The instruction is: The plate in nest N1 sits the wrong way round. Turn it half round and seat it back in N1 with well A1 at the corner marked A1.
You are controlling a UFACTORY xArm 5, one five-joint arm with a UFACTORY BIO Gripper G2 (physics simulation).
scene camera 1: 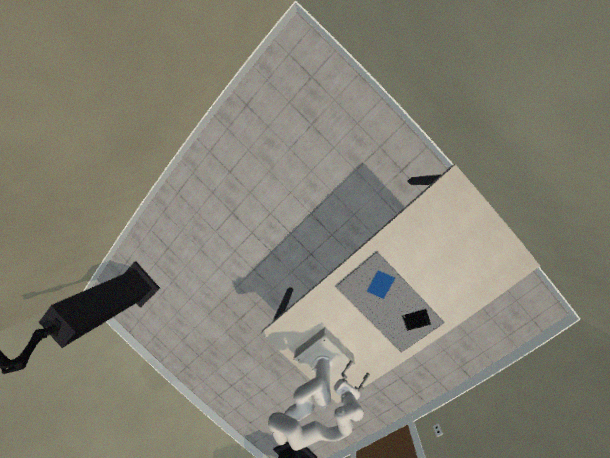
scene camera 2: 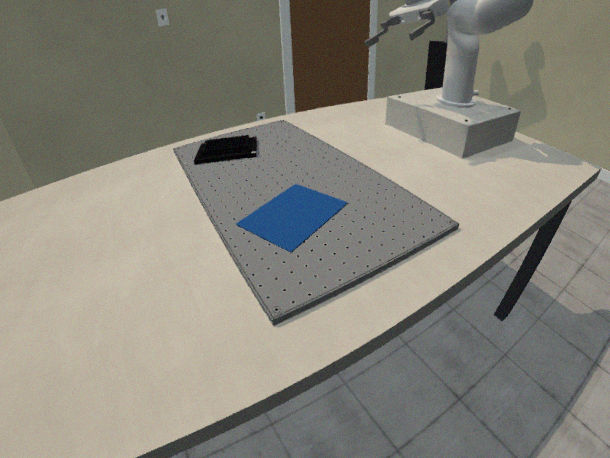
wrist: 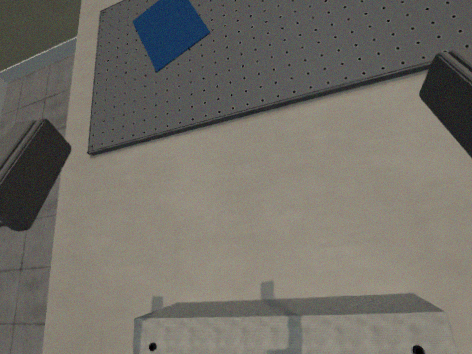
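Observation:
A black plate [scene camera 1: 416,319] [scene camera 2: 228,145] sits on a low black nest [scene camera 2: 220,159] near one end of the grey perforated board. Plate and nest are hard to tell apart; the wells, well A1 and the corner lettering cannot be read. A small pale mark shows at the nest's near right corner in scene camera 2. The plate does not show in the wrist view. My gripper [scene camera 1: 358,369] [scene camera 2: 392,39] [wrist: 246,120] is open and empty, high above the table on the robot's side, well away from the plate.
The perforated board [scene camera 1: 361,288] [scene camera 2: 380,235] [wrist: 225,90] lies on the cream table [scene camera 1: 465,225] [scene camera 2: 125,300] [wrist: 240,215]. A flat blue sheet [scene camera 1: 381,284] [scene camera 2: 292,216] [wrist: 171,32] lies on the board. The arm's grey base block [scene camera 1: 325,345] [scene camera 2: 450,127] [wrist: 225,332] stands beside it.

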